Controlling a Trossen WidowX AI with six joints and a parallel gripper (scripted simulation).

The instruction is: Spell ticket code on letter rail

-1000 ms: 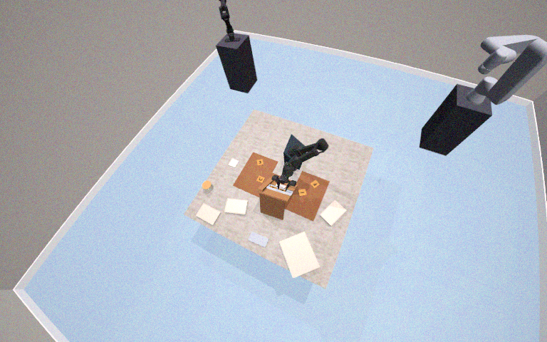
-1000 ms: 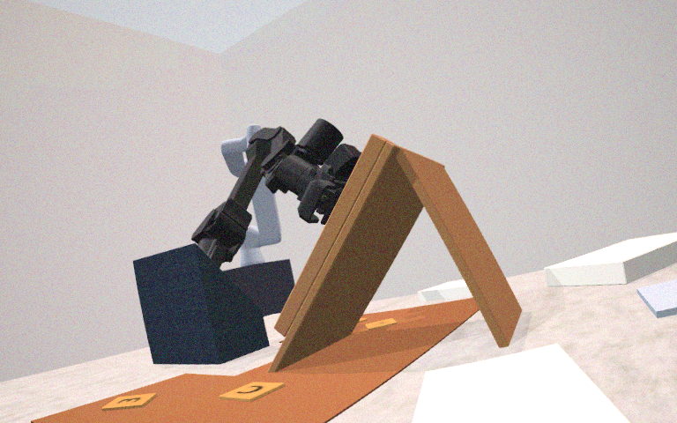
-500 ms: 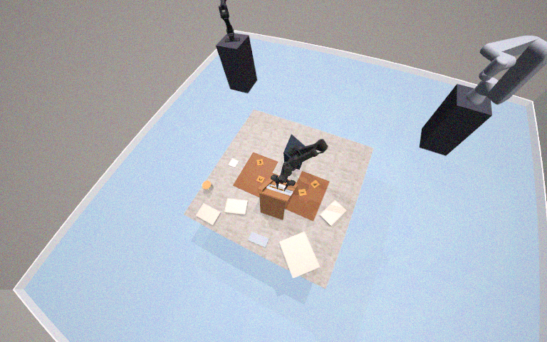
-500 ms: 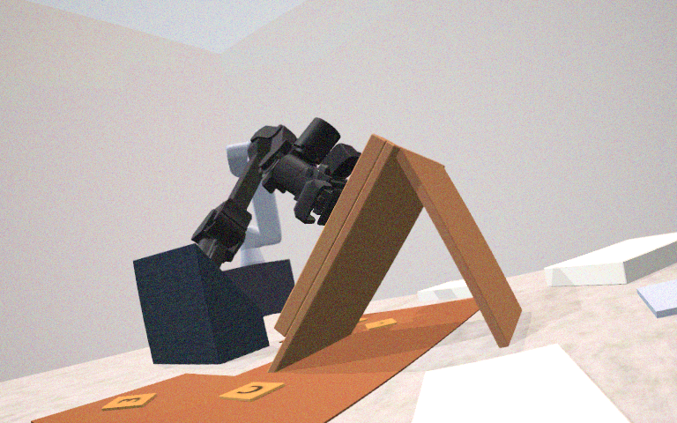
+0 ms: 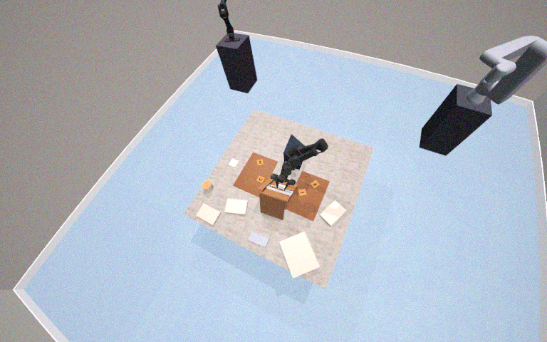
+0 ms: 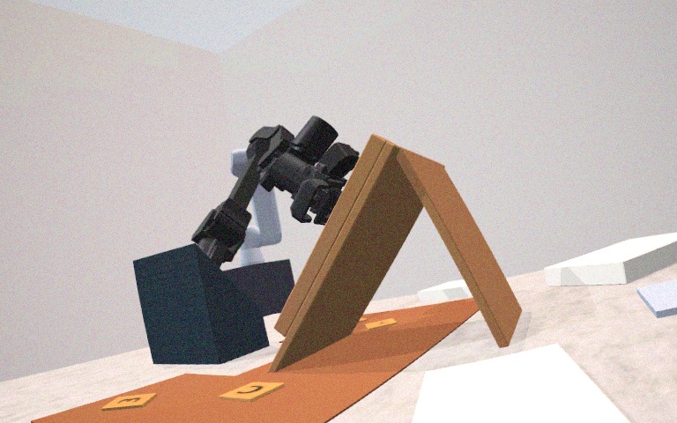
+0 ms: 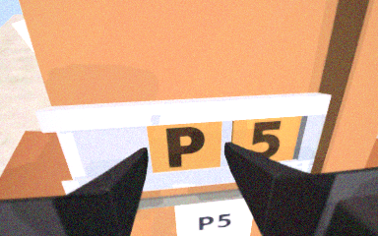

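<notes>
My gripper tip is now right at the orange tile marked p. The rest, counted from my gripper tip: white ticket (50 mm behind, 30 mm to the right, 70 mm below); orange tile marked 5 (10 mm ahead, 60 mm to the right); brown mat (150 mm behind, 60 mm to the right, 170 mm below).
</notes>
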